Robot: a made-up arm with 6 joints.
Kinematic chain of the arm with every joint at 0, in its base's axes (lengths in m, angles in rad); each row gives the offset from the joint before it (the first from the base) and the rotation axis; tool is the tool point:
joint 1: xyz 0 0 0.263 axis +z
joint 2: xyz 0 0 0 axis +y
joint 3: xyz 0 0 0.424 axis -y
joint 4: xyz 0 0 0 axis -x
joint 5: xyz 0.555 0 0 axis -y
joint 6: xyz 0 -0.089 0 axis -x
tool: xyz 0 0 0
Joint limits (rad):
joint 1: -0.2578..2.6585
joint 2: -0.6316..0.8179
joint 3: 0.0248..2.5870
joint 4: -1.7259..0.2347
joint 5: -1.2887..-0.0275
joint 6: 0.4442..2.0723
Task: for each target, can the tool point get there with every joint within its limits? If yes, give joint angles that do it. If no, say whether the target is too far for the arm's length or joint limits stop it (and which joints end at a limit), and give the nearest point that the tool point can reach.
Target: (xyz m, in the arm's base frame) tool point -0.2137 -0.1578 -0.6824
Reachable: no: joint limits stop it (at a limit: joint 1, joint 2, joint 3, joint 4) | nearest point -0.5697 0.2833 0.0958 | short by 0.963 m
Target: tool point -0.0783 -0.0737 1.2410
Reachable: yes | joints 0.2661 -0.0384 1.8046 -0.9671 -1.1809 1.7688
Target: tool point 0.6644 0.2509 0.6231
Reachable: yes | joints 0.4851 0.3634 0.3237 -0.1604 -0.5515 1.2769
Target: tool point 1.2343 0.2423 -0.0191
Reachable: no: too far | nearest point 0.7759 0.1523 0.2626 | short by 0.546 m
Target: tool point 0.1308 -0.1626 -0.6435
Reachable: no: joint limits stop it (at a limit: joint 1, joint 2, joint 3) | nearest point 0.6120 -0.1734 0.0955 | short by 0.882 m
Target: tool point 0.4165 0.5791 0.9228
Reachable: yes | joints 0.9508 0.6273 1.3845 -1.5430 -0.9626 0.9492
